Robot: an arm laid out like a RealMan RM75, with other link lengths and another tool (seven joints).
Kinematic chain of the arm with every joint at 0, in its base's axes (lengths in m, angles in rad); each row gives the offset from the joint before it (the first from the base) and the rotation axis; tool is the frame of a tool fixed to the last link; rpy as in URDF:
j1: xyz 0 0 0.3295 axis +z
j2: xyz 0 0 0 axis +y
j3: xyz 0 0 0.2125 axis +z
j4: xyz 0 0 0 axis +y
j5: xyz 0 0 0.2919 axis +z
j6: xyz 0 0 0 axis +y
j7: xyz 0 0 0.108 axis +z
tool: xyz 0.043 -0.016 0.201 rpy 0.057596 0 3.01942
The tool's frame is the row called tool.
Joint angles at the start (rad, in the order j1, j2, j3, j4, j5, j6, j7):
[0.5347 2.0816 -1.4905 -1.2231 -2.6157 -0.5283 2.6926]
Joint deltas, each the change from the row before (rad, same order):
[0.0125 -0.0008 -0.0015 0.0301 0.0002 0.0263 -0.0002]
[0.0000 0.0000 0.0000 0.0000 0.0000 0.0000 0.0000]
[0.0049 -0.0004 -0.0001 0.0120 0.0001 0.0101 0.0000]
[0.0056 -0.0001 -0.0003 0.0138 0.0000 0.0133 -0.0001]
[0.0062 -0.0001 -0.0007 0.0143 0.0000 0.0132 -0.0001]
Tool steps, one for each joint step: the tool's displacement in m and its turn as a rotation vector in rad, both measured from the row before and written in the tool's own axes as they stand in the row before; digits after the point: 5 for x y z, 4 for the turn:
[-0.00230 0.00105 0.00445 -0.0069 0.0029 -0.0008]
[0.00000 0.00000 0.00000 0.0000 0.0000 0.0000]
[-0.00109 0.00063 0.00166 -0.0030 0.0008 0.0001]
[-0.00084 0.00075 0.00197 -0.0041 0.0023 -0.0001]
[-0.00079 0.00044 0.00207 -0.0035 0.0021 -0.0006]

